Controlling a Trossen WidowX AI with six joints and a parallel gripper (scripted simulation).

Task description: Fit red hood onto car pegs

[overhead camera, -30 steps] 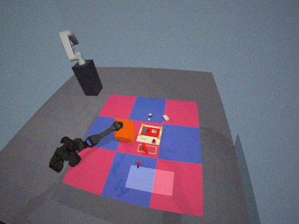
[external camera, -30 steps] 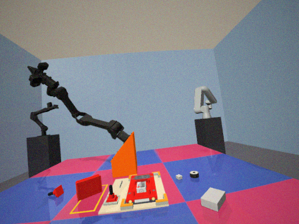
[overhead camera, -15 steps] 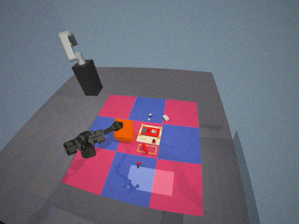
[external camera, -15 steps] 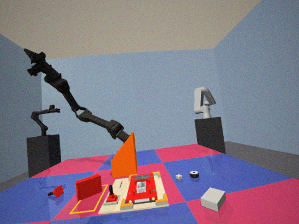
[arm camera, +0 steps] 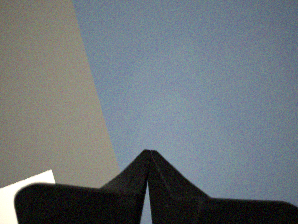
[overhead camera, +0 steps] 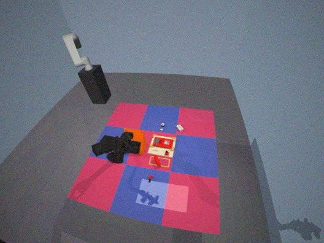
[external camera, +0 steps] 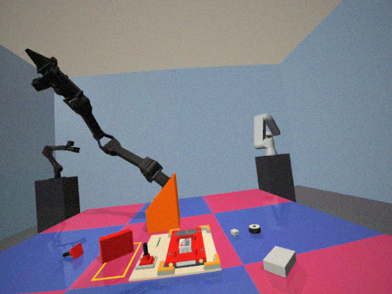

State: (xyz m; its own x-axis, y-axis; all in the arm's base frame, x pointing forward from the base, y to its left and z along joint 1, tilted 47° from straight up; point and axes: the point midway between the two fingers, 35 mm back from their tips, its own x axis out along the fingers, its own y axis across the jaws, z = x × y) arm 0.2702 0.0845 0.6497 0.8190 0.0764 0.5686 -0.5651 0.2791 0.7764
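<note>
Now: gripper tip 680 mm above the red hood and 270 mm to the right of it. From my gripper tip the other things lie so: grey engine block (690 mm below, 490 mm to the left, 70 mm ahead); black tyre (730 mm to the left, 710 mm below, 10 mm behind).
</note>
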